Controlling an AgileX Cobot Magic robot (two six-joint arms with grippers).
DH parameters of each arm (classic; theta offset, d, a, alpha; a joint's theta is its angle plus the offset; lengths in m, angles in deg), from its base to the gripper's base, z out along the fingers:
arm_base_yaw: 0 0.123 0 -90
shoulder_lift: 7.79 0 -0.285 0
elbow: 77.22 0 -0.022 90
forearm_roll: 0 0.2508 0 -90
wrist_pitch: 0 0 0.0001 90
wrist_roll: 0 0.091 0 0
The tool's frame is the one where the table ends.
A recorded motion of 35 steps. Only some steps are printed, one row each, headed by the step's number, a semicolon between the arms.
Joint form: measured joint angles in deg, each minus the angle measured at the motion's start. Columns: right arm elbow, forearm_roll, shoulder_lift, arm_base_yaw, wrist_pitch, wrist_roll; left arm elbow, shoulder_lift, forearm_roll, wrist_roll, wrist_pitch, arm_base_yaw.
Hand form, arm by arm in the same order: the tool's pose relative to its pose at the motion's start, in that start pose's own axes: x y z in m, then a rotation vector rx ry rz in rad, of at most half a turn. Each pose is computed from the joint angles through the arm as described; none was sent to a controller.
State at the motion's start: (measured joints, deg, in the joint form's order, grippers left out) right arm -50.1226 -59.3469 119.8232 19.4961 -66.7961 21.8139; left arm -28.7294 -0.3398 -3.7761 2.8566 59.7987 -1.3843
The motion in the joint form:
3: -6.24 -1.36 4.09 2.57 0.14 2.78; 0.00 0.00 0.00 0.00 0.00 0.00
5: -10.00 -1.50 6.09 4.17 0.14 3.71; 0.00 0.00 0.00 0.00 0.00 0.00
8: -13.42 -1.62 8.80 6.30 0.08 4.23; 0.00 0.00 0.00 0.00 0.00 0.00
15: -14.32 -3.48 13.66 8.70 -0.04 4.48; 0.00 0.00 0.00 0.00 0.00 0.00
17: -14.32 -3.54 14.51 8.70 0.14 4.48; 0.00 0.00 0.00 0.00 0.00 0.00
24: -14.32 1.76 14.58 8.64 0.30 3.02; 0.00 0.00 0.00 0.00 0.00 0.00
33: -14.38 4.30 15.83 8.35 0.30 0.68; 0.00 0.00 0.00 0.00 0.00 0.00
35: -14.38 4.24 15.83 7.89 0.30 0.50; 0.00 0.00 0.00 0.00 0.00 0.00
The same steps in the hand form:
3: 0.0029 -0.0046 0.0265 -0.0590 -0.0112 0.0025; 0.0000 0.0000 0.0000 0.0000 0.0000 0.0000
5: 0.0014 -0.0068 0.0424 -0.0853 -0.0286 -0.0103; 0.0000 0.0000 0.0000 0.0000 0.0000 0.0000
8: 0.0057 -0.0037 0.0606 -0.1231 -0.0360 -0.0168; 0.0000 0.0000 0.0000 0.0000 0.0000 0.0000
15: 0.0360 0.0125 0.0752 -0.1997 0.0193 0.0201; 0.0000 0.0000 0.0000 0.0000 0.0000 0.0000
17: 0.0422 0.0130 0.0755 -0.2008 0.0320 0.0306; 0.0000 0.0000 0.0000 0.0000 0.0000 0.0000
24: 0.0399 0.0056 0.0765 -0.1214 0.0011 0.0450; 0.0000 0.0000 0.0000 0.0000 0.0000 0.0000
33: 0.0475 0.0013 0.0762 -0.0808 -0.0016 0.0387; 0.0000 0.0000 0.0000 0.0000 0.0000 0.0000
35: 0.0478 -0.0014 0.0743 -0.0738 -0.0016 0.0363; 0.0000 0.0000 0.0000 0.0000 0.0000 0.0000

